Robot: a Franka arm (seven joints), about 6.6 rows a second.
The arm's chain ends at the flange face. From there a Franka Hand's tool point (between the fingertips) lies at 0.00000 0.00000 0.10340 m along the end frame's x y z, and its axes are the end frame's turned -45 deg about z.
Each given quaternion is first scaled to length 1.
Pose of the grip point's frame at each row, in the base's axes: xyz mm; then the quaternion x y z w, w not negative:
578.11 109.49 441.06 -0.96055 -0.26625 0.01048 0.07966
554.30 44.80 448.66 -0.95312 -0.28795 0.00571 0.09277
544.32 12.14 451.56 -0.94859 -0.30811 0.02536 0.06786
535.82 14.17 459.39 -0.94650 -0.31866 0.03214 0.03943
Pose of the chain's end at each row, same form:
584.58 94.24 543.12 -0.98932 0.12160 0.04017 0.06959
560.95 26.85 550.27 -0.99077 0.09871 0.04078 0.08352
553.62 0.44 553.87 -0.99429 0.07835 0.04940 0.05299
544.71 8.57 562.25 -0.99640 0.06781 0.04478 0.02413

